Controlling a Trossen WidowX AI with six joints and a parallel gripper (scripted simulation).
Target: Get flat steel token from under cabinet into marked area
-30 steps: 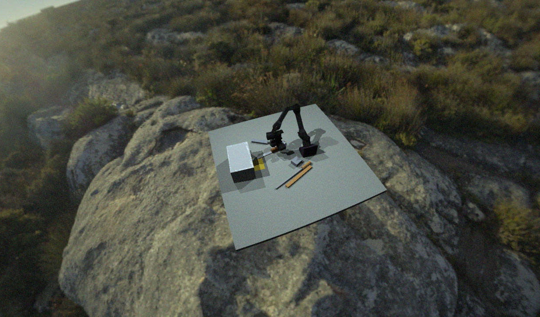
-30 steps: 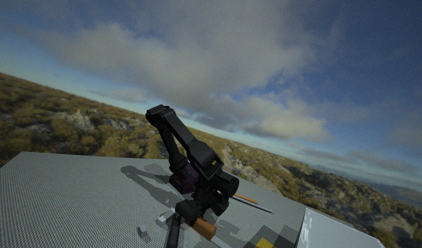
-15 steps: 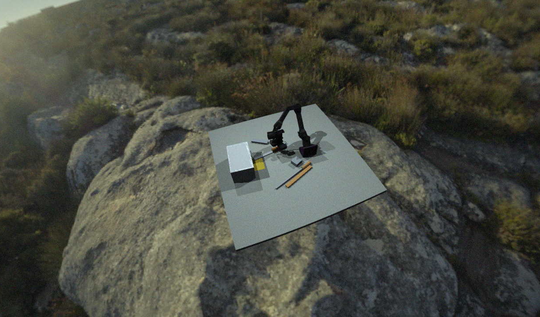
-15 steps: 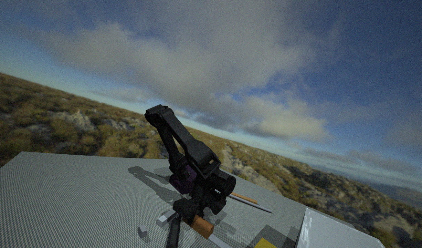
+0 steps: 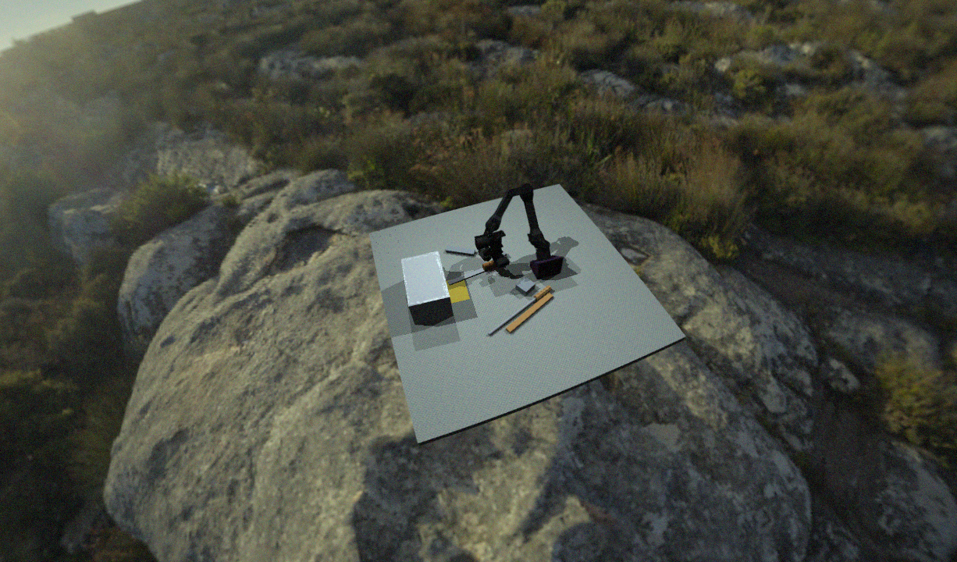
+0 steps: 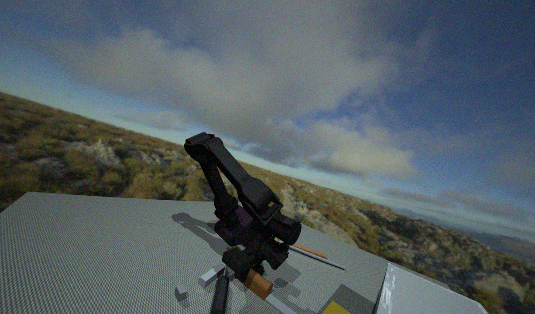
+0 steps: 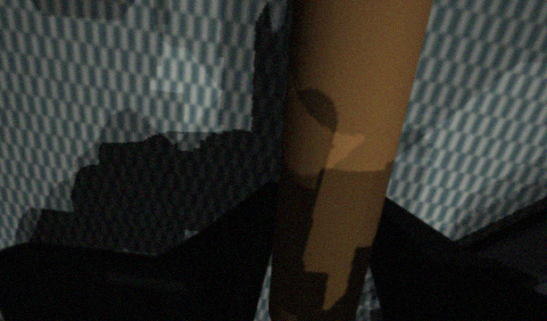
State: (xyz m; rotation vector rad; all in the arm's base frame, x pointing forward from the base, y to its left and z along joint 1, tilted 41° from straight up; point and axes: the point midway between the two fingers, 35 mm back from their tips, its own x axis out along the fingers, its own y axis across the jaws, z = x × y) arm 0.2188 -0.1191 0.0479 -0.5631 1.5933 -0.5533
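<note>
The grey bar is 6 cm behind my gripper tip and 7 cm to the right of it. Round my gripper tip: grey block (7 cm behind, 21 cm to the left, 1 cm above); then small grey cube (5 cm behind, 17 cm to the right); then wooden stick (2 cm behind, 35 cm to the left).
</note>
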